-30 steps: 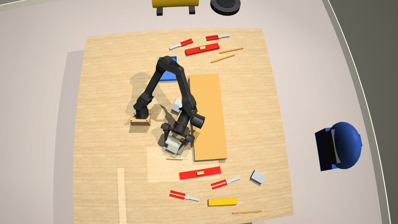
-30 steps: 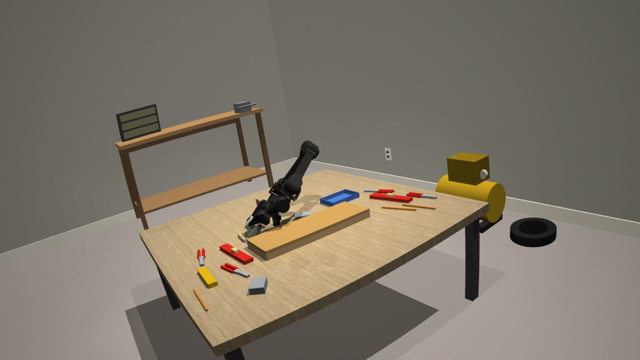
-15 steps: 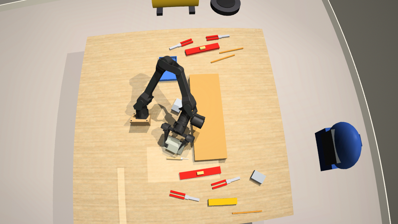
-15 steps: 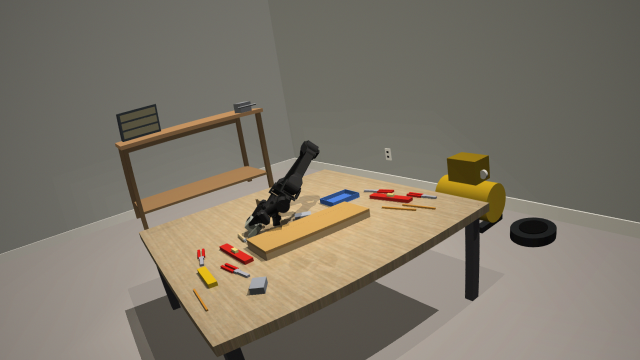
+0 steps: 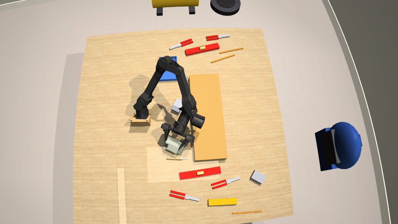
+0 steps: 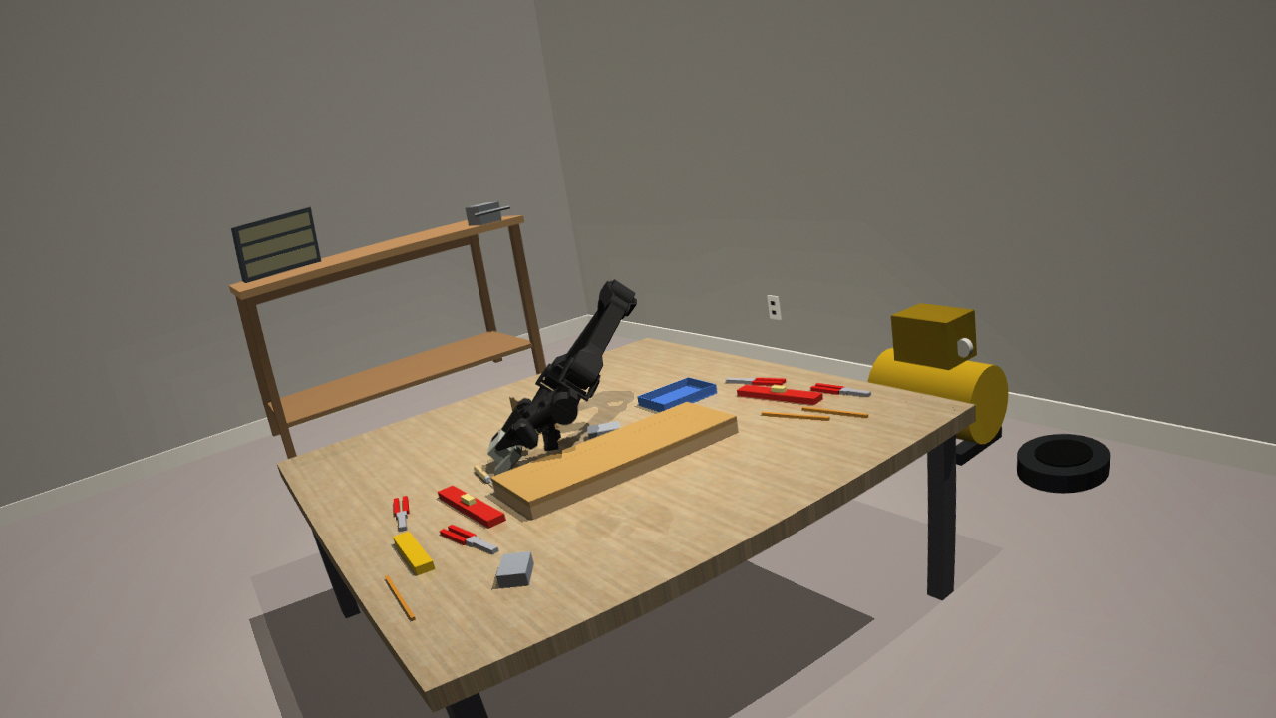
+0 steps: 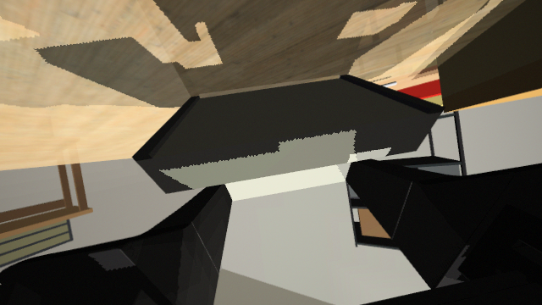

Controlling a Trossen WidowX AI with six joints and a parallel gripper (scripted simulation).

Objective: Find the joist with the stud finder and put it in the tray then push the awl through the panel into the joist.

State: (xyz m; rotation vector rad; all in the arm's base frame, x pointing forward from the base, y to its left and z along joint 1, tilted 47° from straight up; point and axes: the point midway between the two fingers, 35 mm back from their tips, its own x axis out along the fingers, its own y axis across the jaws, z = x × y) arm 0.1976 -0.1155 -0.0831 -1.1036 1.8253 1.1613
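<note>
My gripper tip is 10 mm past the stud finder, 10 mm to the right of it and 10 mm above it. Also, from my gripper tip: yellow block (290 mm ahead, 300 mm to the right, 50 mm below); then awl (40 mm ahead, 60 mm to the right, 60 mm below); then blue tray (60 mm behind, 500 mm to the left, 50 mm below).
</note>
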